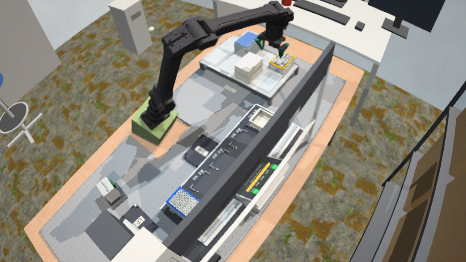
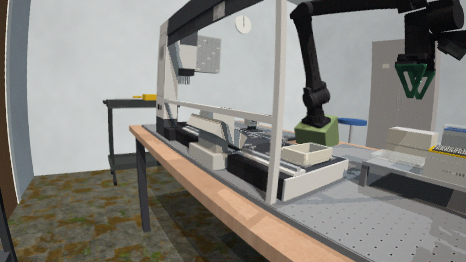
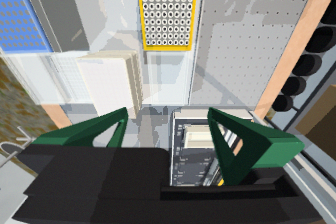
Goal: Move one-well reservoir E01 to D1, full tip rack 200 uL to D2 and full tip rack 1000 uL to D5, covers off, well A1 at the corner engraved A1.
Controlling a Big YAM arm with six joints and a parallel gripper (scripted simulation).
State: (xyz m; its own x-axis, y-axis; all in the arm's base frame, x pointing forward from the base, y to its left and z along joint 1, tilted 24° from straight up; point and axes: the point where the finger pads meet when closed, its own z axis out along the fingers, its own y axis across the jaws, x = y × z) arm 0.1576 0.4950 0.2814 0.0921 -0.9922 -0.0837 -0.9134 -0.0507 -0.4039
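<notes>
The yellow tip rack is 140 mm below my hand, 110 mm to the left of it and 10 mm behind it. Round my hand: shelf label 240 mm below, 150 mm behind, 130 mm to the right; then white sealed block 120 mm below, 110 mm behind, 30 mm to the right; then grey shelf 180 mm below, 170 mm behind, 30 mm to the left.
</notes>
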